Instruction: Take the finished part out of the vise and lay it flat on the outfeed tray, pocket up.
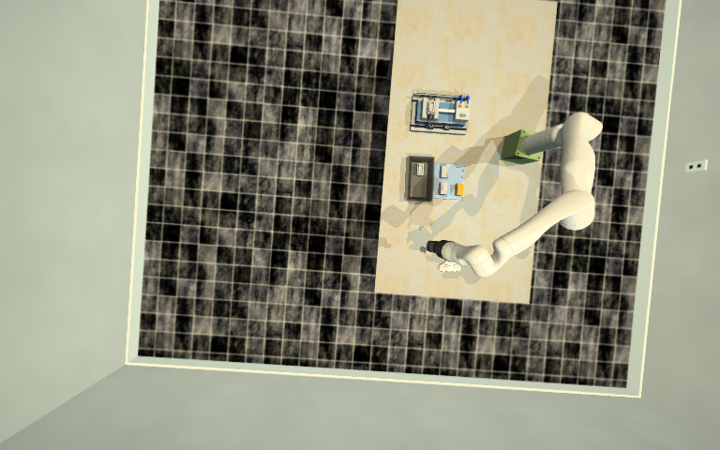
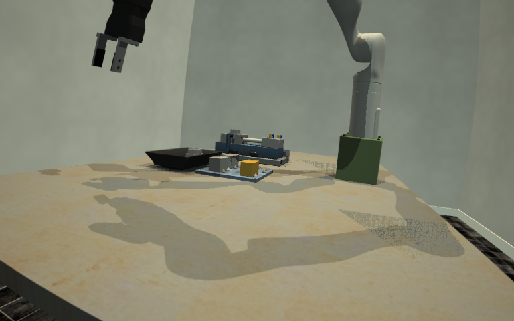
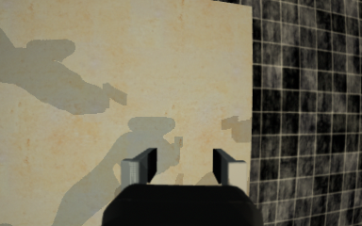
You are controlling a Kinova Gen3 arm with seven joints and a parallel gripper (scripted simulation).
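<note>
The blue vise lies 4 cm behind my hand, 71 cm to the right of it and 20 cm below it. Round my hand: orange block 19 cm behind, 32 cm to the right, 22 cm below; light blue plate 14 cm behind, 36 cm to the right, 24 cm below.
</note>
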